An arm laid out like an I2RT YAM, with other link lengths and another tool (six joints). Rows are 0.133 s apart.
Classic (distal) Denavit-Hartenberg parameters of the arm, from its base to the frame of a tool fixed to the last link. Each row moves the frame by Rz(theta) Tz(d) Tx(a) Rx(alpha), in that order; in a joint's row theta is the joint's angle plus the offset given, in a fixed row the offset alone. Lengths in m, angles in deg.
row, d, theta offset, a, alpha
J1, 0.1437, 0, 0.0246, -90
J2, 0, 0, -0.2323, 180
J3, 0, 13.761, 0.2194, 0
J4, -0.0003, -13.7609, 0.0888, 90
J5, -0.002, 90, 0, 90
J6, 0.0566, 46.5, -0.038, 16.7
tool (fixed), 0.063, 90, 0, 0
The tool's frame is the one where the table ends.
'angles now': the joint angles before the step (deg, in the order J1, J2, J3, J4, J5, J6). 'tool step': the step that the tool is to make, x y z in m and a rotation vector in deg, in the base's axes. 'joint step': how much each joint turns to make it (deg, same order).
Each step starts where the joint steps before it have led.
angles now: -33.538, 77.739, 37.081, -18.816, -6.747, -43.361
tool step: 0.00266, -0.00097, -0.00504, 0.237, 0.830, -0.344
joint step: 0.388, 1.787, 0.443, 0.577, 0.591, 0.506
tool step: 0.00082, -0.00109, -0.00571, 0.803, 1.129, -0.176
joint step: -0.083, 1.851, 0.606, -0.128, -0.002, 0.108
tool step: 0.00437, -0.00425, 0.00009, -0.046, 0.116, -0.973
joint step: 0.055, 1.382, 1.226, 0.172, 0.578, 0.860
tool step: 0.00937, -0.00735, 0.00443, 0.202, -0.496, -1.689
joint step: 0.107, 1.987, 2.717, -0.258, 0.475, 1.795
